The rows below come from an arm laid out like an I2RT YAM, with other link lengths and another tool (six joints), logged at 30 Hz.
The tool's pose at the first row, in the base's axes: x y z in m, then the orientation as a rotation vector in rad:
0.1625, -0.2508, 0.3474, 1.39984, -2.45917, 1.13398
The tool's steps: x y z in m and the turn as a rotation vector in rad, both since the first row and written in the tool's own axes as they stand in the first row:
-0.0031, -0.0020, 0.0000, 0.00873, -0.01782, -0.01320
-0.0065, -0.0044, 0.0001, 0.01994, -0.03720, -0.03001
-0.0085, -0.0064, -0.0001, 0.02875, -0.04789, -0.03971
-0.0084, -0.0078, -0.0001, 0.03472, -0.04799, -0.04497
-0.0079, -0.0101, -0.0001, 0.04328, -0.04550, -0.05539
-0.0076, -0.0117, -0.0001, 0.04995, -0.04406, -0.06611
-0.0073, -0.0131, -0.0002, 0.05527, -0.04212, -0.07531
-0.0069, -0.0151, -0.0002, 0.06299, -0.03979, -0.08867
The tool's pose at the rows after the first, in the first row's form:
0.1658, -0.2492, 0.3472, 1.43258, -2.45617, 1.13589
0.1697, -0.2476, 0.3471, 1.47137, -2.44965, 1.13970
0.1723, -0.2467, 0.3475, 1.49396, -2.44476, 1.14531
0.1733, -0.2472, 0.3483, 1.50125, -2.43803, 1.15248
0.1748, -0.2482, 0.3498, 1.51222, -2.42365, 1.16323
0.1759, -0.2489, 0.3508, 1.52389, -2.41004, 1.17076
0.1768, -0.2495, 0.3518, 1.53309, -2.39796, 1.17691
0.1781, -0.2504, 0.3531, 1.54679, -2.38064, 1.18556

